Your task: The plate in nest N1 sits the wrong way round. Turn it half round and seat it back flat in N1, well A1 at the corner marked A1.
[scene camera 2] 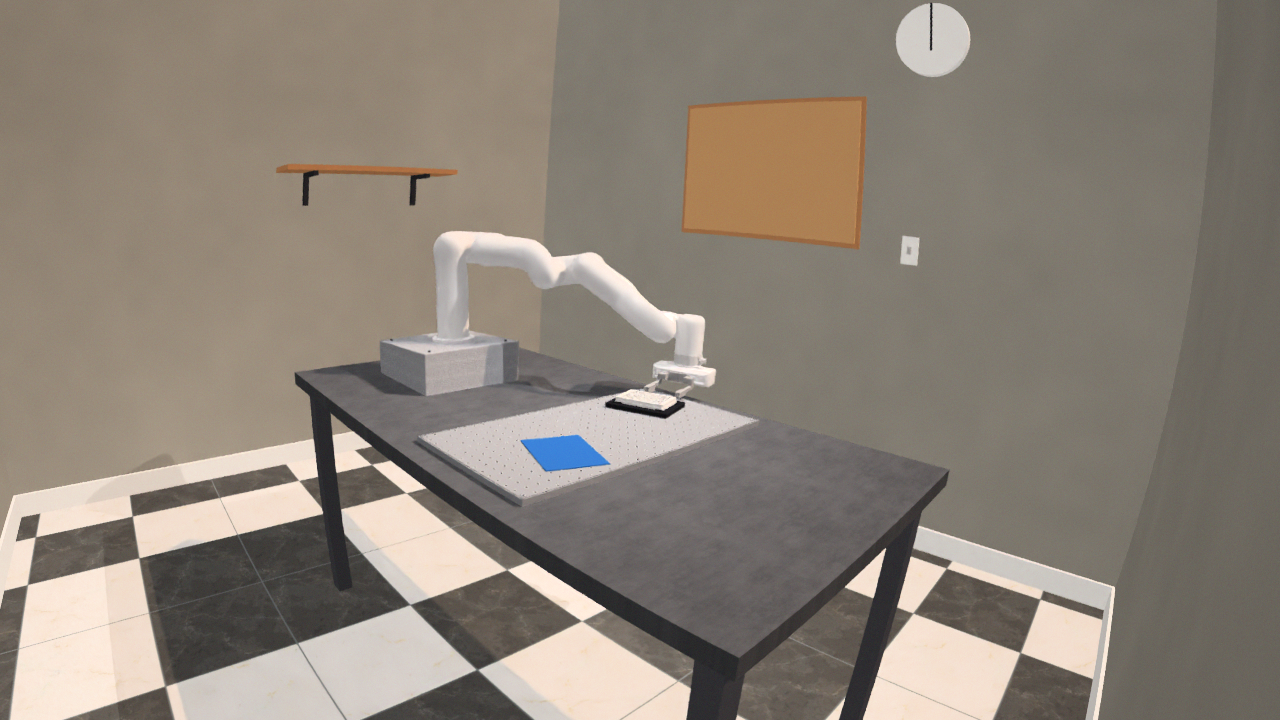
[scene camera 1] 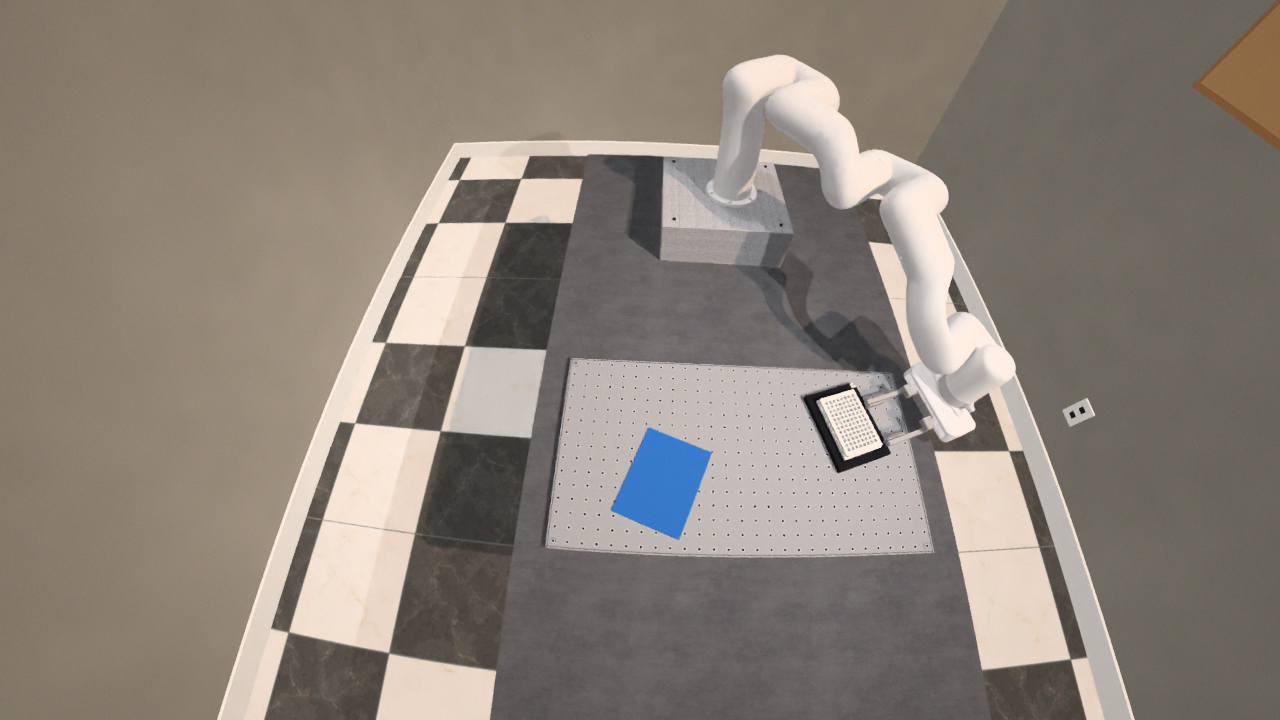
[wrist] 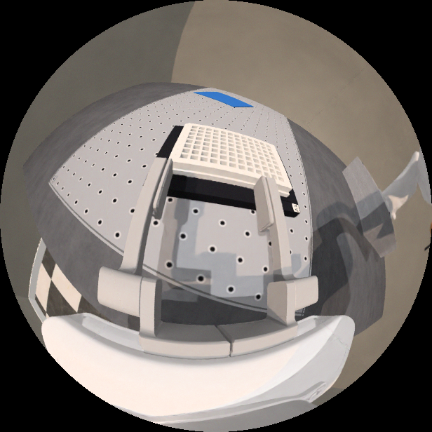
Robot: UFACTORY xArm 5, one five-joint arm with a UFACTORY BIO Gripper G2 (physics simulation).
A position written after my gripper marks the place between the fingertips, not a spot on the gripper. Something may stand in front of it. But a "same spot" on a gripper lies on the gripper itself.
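My gripper is visible in scene camera 2, in the wrist view and in scene camera 1 (876, 423). On my gripper, (scene camera 2: 674, 376) and (wrist: 243, 329) are the same spot. There's a well plate as well, and you'd see it in the wrist view, in scene camera 2 and in scene camera 1 (848, 422). For the well plate, (wrist: 206, 152) and (scene camera 2: 660, 397) are the same spot.
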